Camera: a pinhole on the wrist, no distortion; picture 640 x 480 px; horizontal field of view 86.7 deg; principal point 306.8 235.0 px. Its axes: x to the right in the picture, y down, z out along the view. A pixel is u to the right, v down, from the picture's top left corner.
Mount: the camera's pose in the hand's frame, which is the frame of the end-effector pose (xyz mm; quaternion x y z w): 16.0 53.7 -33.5 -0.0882 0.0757 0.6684 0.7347
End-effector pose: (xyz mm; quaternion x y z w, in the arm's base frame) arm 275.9 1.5 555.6 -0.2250 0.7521 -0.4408 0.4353
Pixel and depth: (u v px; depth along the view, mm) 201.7 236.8 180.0
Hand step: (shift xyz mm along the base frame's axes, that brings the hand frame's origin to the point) 129.1 -57.2 -75.2
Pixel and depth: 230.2 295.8 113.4
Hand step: 76.5 -4.0 -64.6
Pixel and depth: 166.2 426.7 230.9
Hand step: 244.6 5.5 -14.2
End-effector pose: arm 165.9 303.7 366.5 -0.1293 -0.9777 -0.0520 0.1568
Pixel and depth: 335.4 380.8 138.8
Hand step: 38.8 102.1 -99.4
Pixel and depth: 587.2 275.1 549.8
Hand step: 61.3 656.8 -338.4
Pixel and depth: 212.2 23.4 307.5
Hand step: -259.4 111.1 -210.4
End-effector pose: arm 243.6 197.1 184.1 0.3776 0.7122 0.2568 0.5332
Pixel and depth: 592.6 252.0 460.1
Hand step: 447.5 323.3 300.8
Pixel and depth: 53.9 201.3 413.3
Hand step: 375.8 -85.5 -263.8
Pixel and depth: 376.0 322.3 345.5
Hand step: 336.1 56.5 114.7
